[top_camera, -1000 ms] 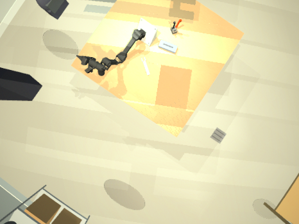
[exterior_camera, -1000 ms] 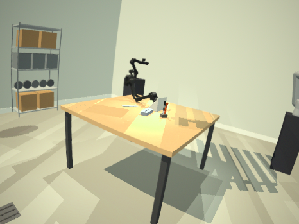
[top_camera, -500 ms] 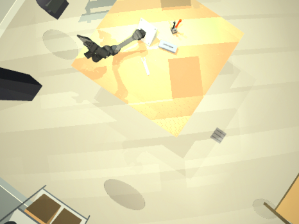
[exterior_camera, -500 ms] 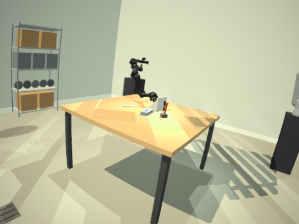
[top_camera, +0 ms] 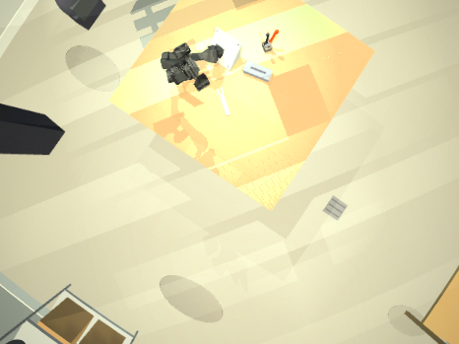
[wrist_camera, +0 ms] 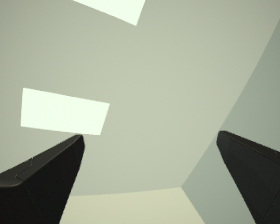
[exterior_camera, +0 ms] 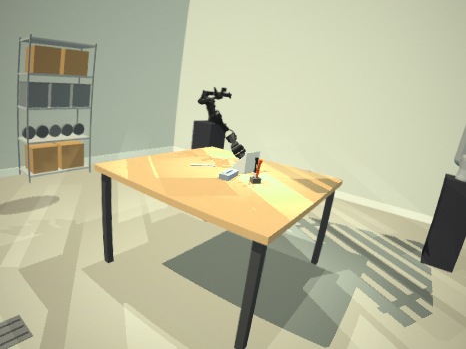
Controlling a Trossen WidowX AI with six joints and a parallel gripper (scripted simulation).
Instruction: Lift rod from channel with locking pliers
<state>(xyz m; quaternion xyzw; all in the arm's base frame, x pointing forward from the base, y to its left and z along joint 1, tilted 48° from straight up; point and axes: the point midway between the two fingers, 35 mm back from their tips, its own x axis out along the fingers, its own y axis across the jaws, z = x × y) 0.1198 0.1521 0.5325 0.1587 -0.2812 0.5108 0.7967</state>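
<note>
Right now the orange handle is 70 mm ahead of my gripper tip, 550 mm to the left of it and 460 mm below it. From my gripper tip the other things lie so: small grey holster: 60 mm ahead, 530 mm to the left, 550 mm below; then channel block: 110 mm ahead, 360 mm to the left, 540 mm below.
</note>
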